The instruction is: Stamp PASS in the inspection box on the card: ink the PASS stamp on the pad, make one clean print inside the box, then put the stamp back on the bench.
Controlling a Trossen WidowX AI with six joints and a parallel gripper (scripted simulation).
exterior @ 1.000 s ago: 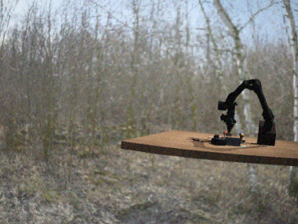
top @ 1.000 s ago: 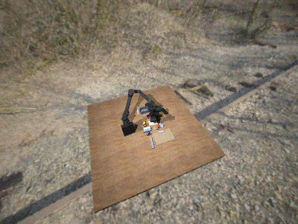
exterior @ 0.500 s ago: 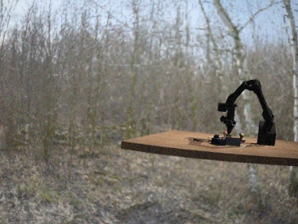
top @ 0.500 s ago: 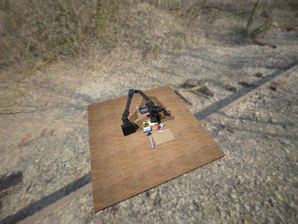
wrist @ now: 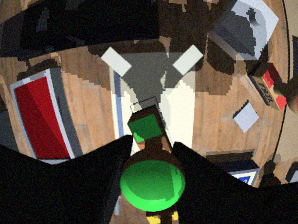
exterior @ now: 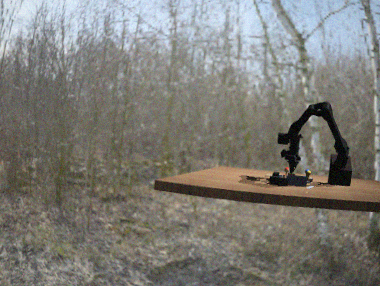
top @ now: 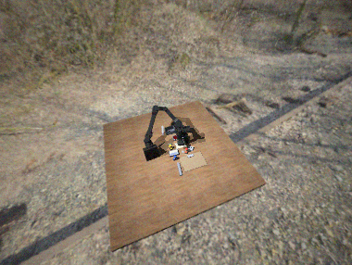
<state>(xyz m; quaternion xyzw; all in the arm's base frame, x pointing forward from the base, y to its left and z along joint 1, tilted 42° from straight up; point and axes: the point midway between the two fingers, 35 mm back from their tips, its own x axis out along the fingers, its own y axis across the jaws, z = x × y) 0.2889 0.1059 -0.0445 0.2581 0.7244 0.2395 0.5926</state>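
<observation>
Right now my gripper tip is 40 mm above the card and 10 mm short of it. The rest, counted from my gripper tip: red-knobbed stamp 100 mm to the right, 40 mm ahead, 20 mm below; long black block 80 mm ahead, 70 mm to the left, 30 mm below; green-knobbed stamp right at my gripper tip.
</observation>
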